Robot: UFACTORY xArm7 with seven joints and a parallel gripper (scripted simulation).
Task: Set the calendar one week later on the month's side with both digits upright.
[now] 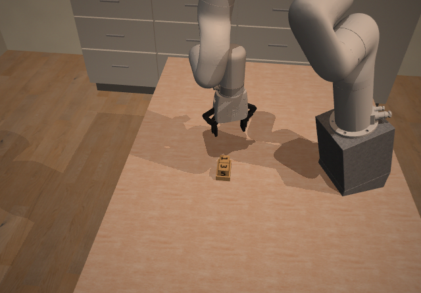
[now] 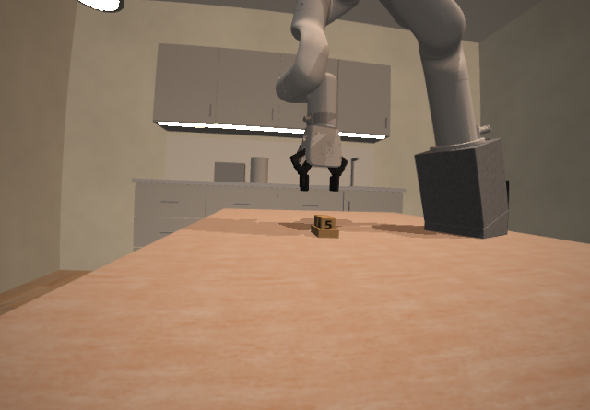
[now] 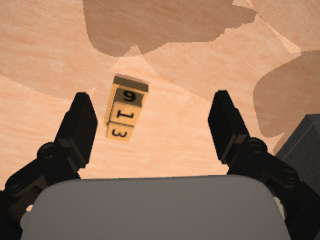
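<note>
Right now my hand is 7 cm to the right of the wooden cube and 8 cm above it.
</note>
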